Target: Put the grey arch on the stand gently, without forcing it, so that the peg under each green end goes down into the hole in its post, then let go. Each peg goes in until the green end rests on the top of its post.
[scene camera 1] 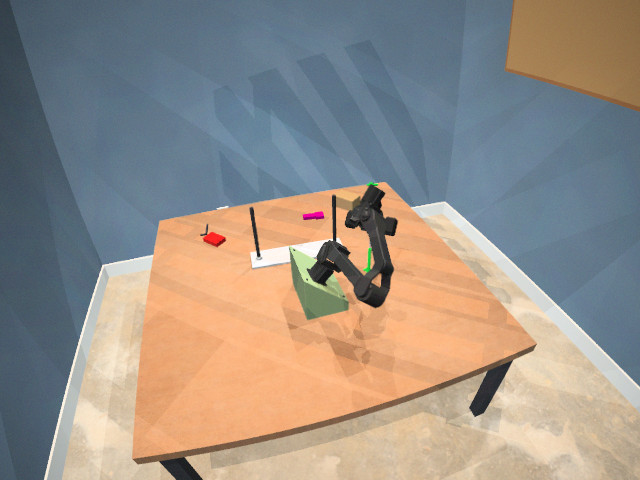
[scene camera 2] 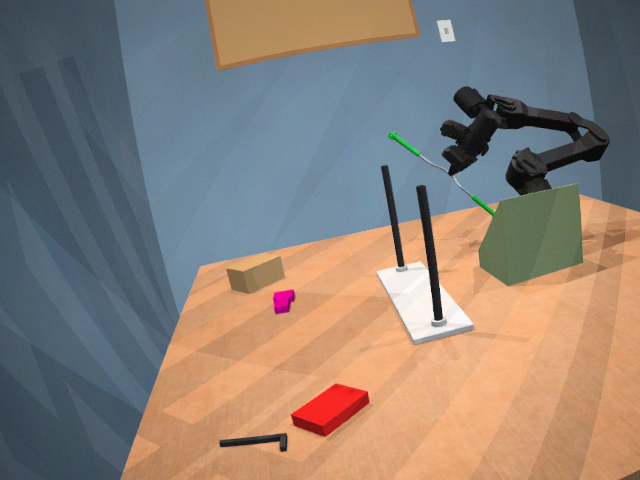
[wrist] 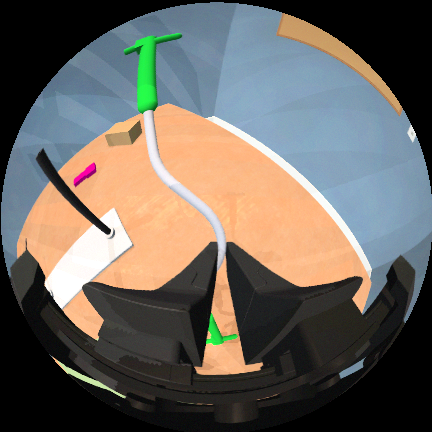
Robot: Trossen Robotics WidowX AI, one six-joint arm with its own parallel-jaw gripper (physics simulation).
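Where they show: gripper, fingertip midpoint: [scene camera 2: 450,174] [wrist: 220,247]; arm's base, origin of the base link: [scene camera 1: 316,277] [scene camera 2: 545,207].
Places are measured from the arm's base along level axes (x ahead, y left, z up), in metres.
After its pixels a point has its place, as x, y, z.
The grey arch [scene camera 2: 433,163] {0.144, -0.282, 0.095} [wrist: 197,197] {0.125, -0.291, 0.087} has green ends with thin green bars. My gripper [scene camera 2: 452,173] {0.100, -0.286, 0.062} [wrist: 220,247] {0.100, -0.286, 0.062} is shut on its grey middle and holds it up in the air. In scene camera 2 the arch is tilted: one end is high, the other low and partly hidden by the green wedge. In scene camera 1 a green end [scene camera 1: 369,258] {0.041, -0.224, -0.018} shows beside the arm, which hides the fingers. The stand [scene camera 1: 279,255] {0.327, 0.046, -0.116} [scene camera 2: 418,294] {0.322, -0.026, -0.116} [wrist: 90,260] {0.288, -0.111, -0.116} has a white base and two upright black posts [scene camera 1: 254,232] {0.336, 0.134, 0.018} [scene camera 2: 430,253] {0.346, 0.138, 0.016}. The arch is apart from the posts. The post holes cannot be made out.
A green wedge [scene camera 1: 323,304] {-0.063, 0.001, -0.070} [scene camera 2: 542,232] {0.051, 0.053, -0.034} is at the arm's base, close to the stand. A tan block [scene camera 1: 347,198] {0.584, -0.389, -0.068} [scene camera 2: 255,272] {0.619, -0.352, -0.083} [wrist: 120,137] {0.581, -0.376, -0.094}, a magenta piece [scene camera 1: 313,215] {0.570, -0.199, -0.113} [scene camera 2: 283,301] {0.577, -0.180, -0.113} [wrist: 85,174] {0.555, -0.207, -0.113}, a red block [scene camera 1: 214,239] {0.558, 0.295, -0.108} [scene camera 2: 330,408] {0.577, 0.309, -0.108} and a black bent rod [scene camera 2: 253,440] {0.690, 0.324, -0.122} lie on the table.
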